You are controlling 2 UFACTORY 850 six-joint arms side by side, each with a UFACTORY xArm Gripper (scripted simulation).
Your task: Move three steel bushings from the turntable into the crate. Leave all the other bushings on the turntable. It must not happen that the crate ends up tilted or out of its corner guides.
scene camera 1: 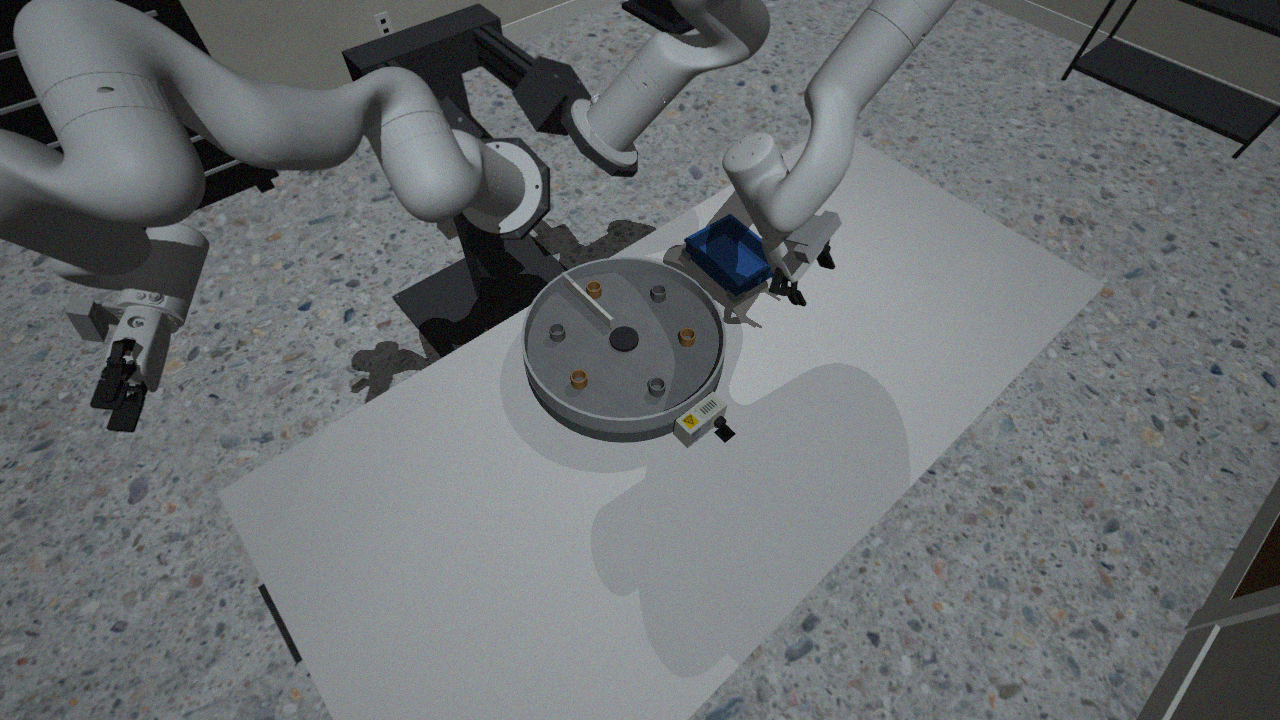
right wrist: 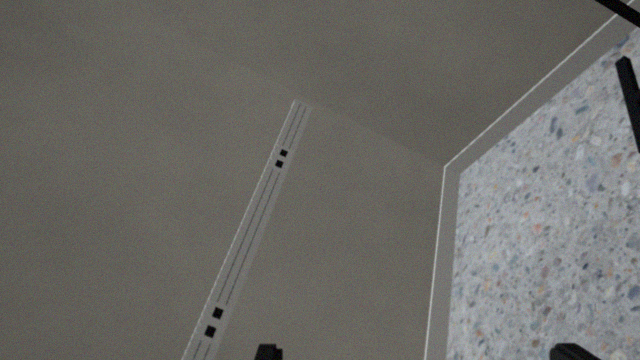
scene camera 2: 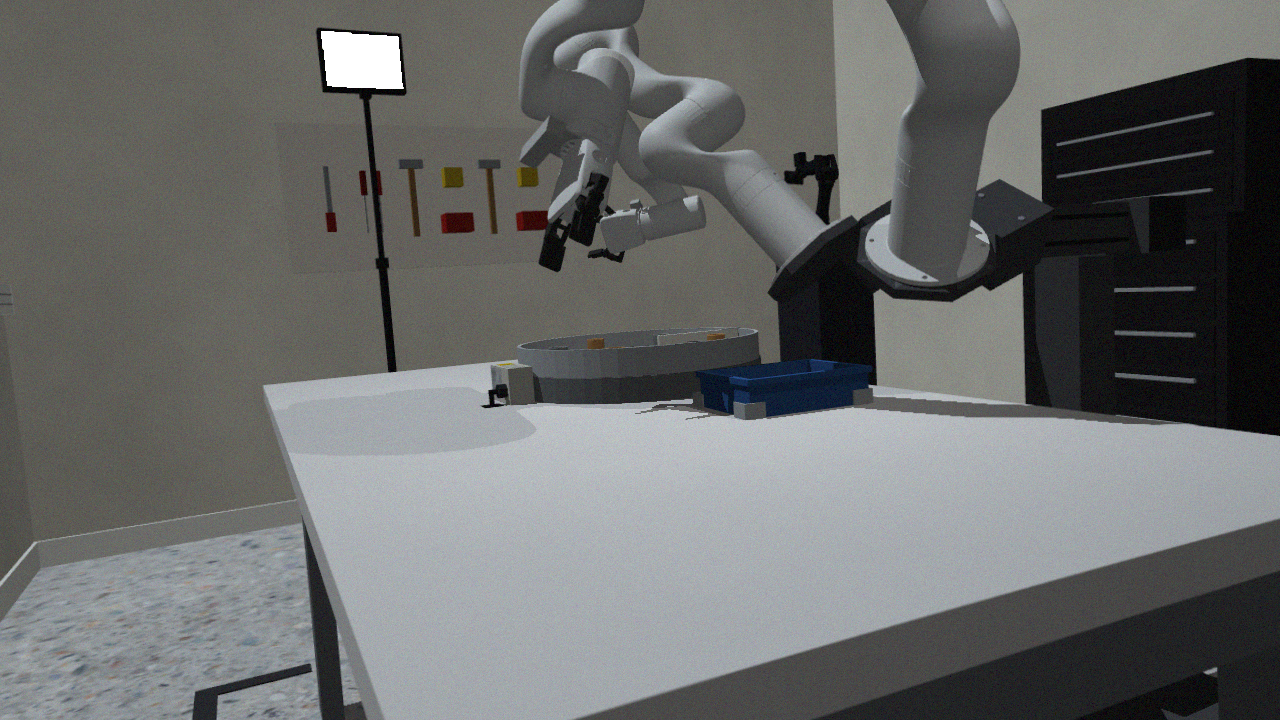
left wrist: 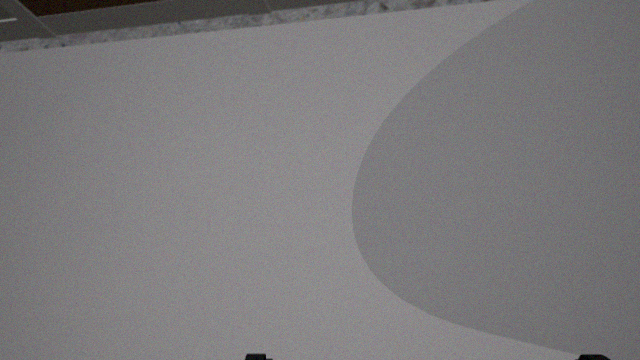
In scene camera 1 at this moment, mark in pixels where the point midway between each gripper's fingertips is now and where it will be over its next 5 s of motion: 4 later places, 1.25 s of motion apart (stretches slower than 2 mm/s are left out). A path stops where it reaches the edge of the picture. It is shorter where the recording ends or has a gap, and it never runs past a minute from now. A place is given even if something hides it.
My left gripper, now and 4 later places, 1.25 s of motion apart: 813, 285; 599, 245; 598, 249; 600, 257; 602, 266
My right gripper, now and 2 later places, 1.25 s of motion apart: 112, 420; 217, 399; 162, 273
